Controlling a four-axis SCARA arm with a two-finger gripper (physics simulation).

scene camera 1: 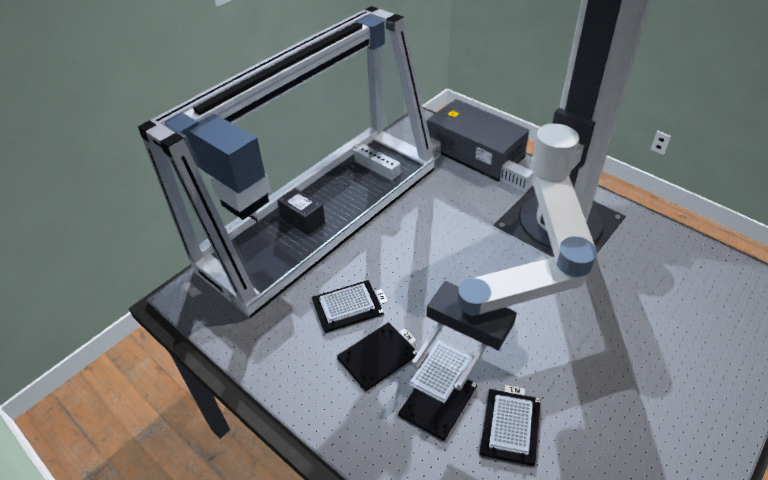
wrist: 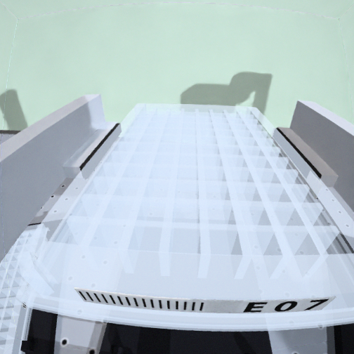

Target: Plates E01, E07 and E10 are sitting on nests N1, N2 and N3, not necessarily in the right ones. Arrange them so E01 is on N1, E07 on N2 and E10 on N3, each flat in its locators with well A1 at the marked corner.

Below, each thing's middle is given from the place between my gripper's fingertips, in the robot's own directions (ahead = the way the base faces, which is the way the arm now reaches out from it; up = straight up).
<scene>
My gripper is now 3 cm past the nest N2 [scene camera 1: 380,354], 19 cm to the left of it and 14 cm above it. Round my hand: dark grey box [scene camera 1: 473,127] (87 cm behind, 48 cm to the right, 9 cm below); then OUT nest [scene camera 1: 428,412] (2 cm behind, 14 cm below); then nest N3 [scene camera 1: 327,327] (9 cm behind, 36 cm to the right, 14 cm below).
</scene>
